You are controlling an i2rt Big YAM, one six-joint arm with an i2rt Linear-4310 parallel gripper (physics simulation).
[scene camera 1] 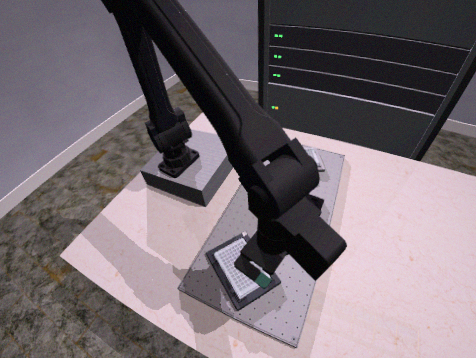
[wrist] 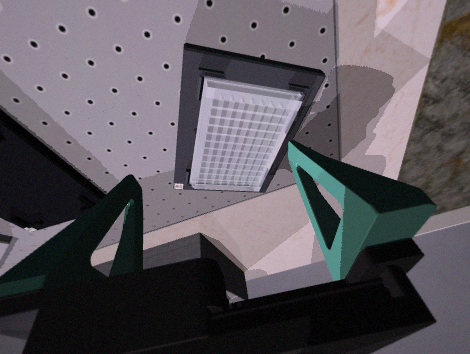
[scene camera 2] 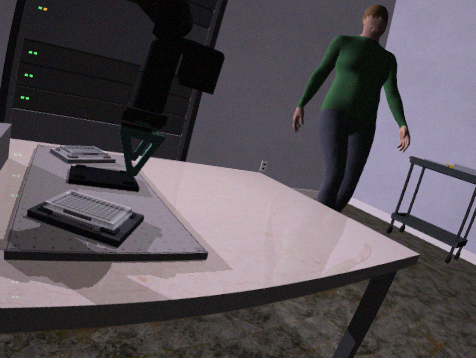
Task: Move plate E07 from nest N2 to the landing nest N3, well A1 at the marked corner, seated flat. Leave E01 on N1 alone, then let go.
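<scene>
A clear 96-well plate point(scene camera 1: 231, 265) point(scene camera 2: 90, 207) point(wrist: 240, 140) lies on the near dark nest point(scene camera 1: 250, 300) point(scene camera 2: 117, 239) point(wrist: 185, 125), whose A1 mark point(wrist: 178, 186) shows at one corner in the wrist view. The middle black nest point(scene camera 2: 100, 177) point(wrist: 40, 170) is empty; the arm hides it in scene camera 1. Another plate point(scene camera 1: 313, 156) point(scene camera 2: 82, 151) sits on the far, lighter nest point(scene camera 2: 90, 160). No plate or nest names are readable. My gripper point(scene camera 2: 134, 173) point(wrist: 212, 164) is open and empty, above the board; in the wrist view the near plate appears beyond and between the fingertips.
The nests stand on a perforated grey board point(scene camera 1: 295, 320) point(scene camera 2: 170, 240) point(wrist: 125, 75) on the pale table point(scene camera 1: 390, 240). The arm's grey base block point(scene camera 1: 172, 187) is at the left in scene camera 1. A server rack point(scene camera 1: 350, 120) stands behind. A person point(scene camera 2: 355, 85) and a cart point(scene camera 2: 440, 167) are beyond the table.
</scene>
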